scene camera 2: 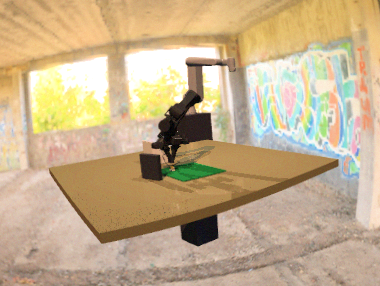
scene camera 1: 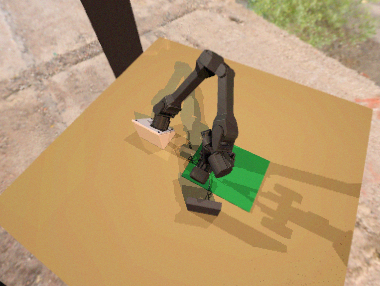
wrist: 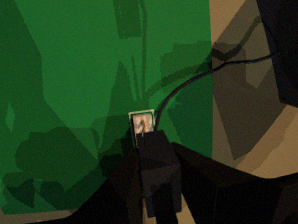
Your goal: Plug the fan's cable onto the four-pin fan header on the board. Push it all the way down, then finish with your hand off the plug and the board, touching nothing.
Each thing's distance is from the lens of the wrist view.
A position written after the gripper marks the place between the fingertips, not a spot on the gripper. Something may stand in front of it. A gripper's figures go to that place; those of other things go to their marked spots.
gripper [wrist: 153,152]: 10 cm
green board [wrist: 77,77]: 15 cm
